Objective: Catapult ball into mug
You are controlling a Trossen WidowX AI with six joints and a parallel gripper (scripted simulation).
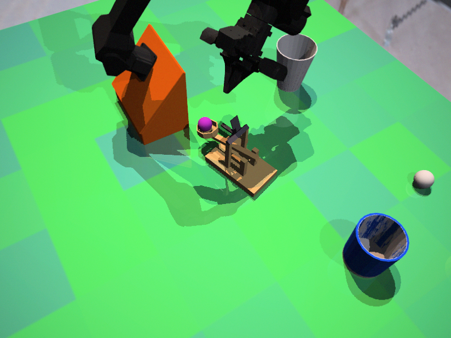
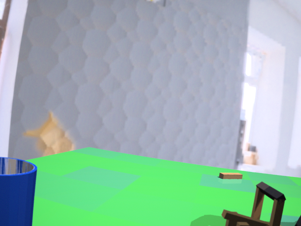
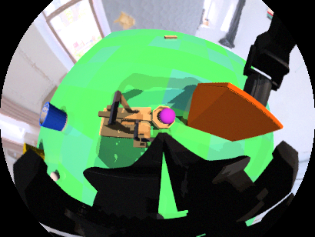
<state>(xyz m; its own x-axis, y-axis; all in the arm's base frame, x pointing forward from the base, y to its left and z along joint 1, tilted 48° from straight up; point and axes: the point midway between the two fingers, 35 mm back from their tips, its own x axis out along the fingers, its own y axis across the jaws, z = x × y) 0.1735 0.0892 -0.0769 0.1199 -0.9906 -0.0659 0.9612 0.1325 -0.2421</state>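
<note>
Right now my gripper tip is 7 cm above the purple ball and 5 cm to the left of it. The rest, counted from my gripper tip: wooden catapult: 8 cm below, 6 cm ahead, 2 cm to the right; grey cup: 23 cm to the left, 10 cm below, 4 cm behind; blue mug: 40 cm ahead, 10 cm below, 5 cm to the left.
</note>
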